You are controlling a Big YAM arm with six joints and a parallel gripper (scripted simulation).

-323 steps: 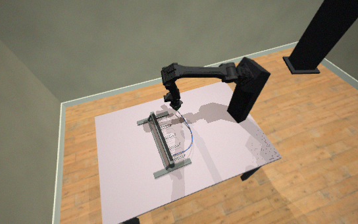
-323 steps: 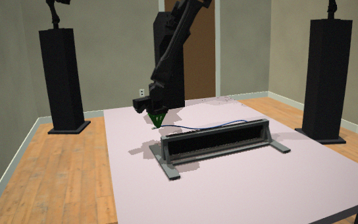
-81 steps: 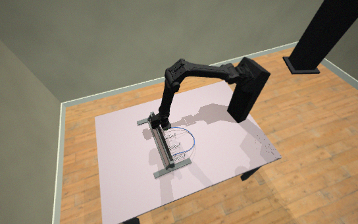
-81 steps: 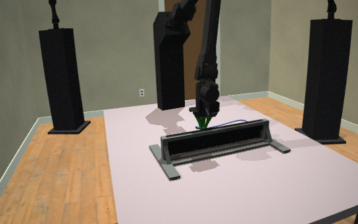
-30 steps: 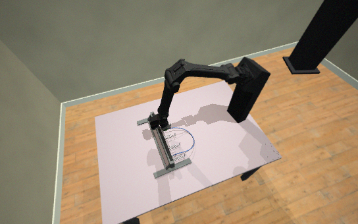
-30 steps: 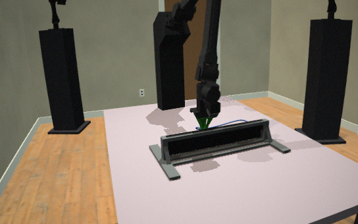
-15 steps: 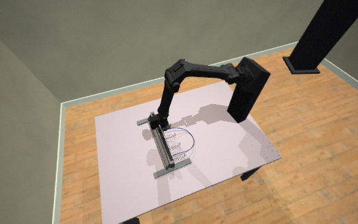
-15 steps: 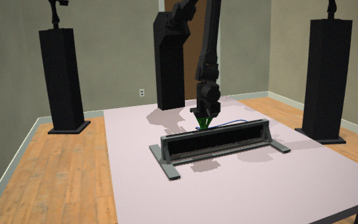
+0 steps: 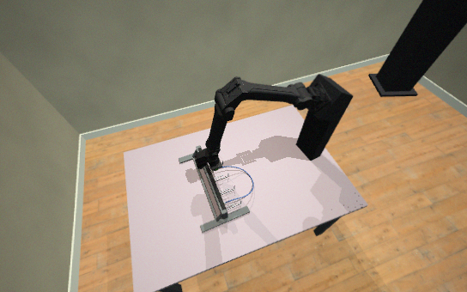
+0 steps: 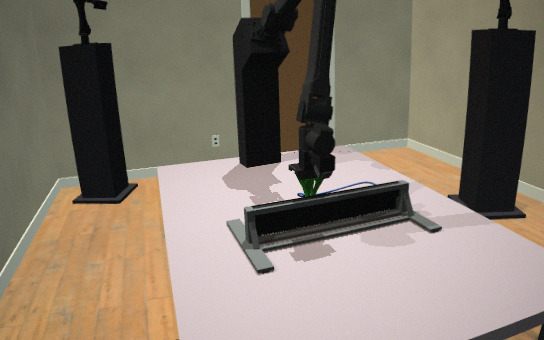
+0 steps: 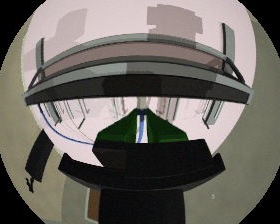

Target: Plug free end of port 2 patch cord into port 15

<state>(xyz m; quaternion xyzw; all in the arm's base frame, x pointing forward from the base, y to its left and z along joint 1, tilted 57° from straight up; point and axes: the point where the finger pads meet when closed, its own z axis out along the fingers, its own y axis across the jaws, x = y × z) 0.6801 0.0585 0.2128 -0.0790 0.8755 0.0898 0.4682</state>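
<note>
Right now my hand is 2 cm short of the plug and 1 cm to the right of it.
</note>
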